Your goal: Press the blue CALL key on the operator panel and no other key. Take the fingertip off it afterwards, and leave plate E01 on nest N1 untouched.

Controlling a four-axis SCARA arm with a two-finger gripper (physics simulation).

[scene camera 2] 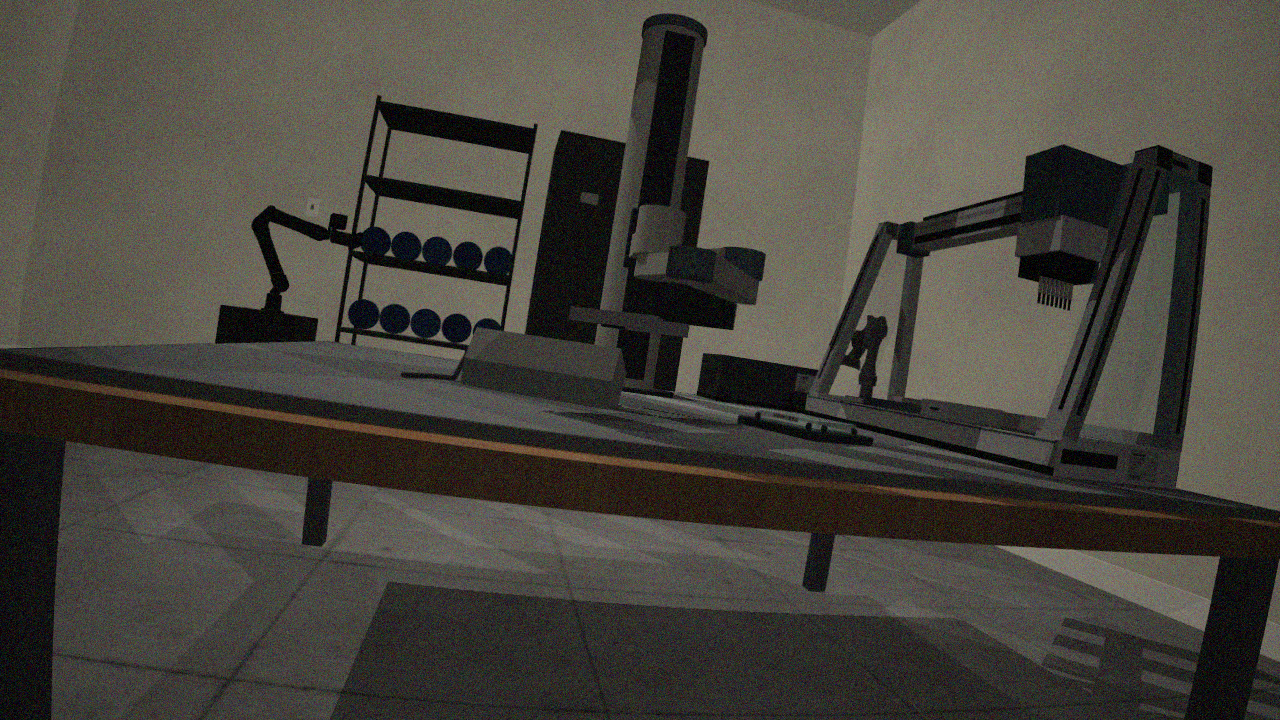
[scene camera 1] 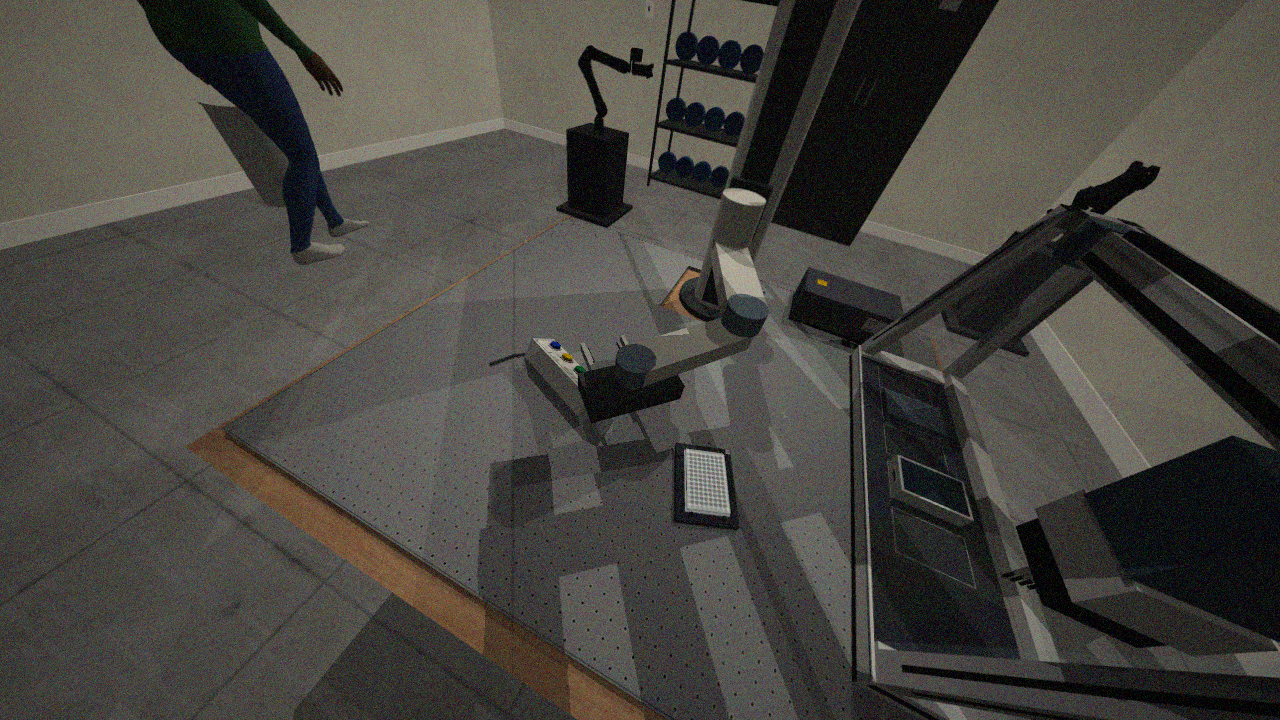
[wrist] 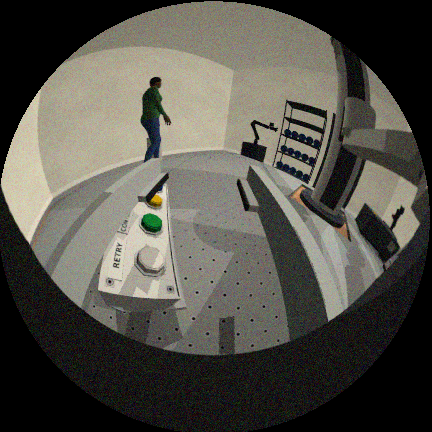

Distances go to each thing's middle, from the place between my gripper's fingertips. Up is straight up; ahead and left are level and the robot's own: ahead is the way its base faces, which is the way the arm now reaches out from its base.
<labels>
I see my gripper 32 cm to the right of the well plate [scene camera 1: 705, 480], 14 cm short of it and 11 cm above it.
</labels>
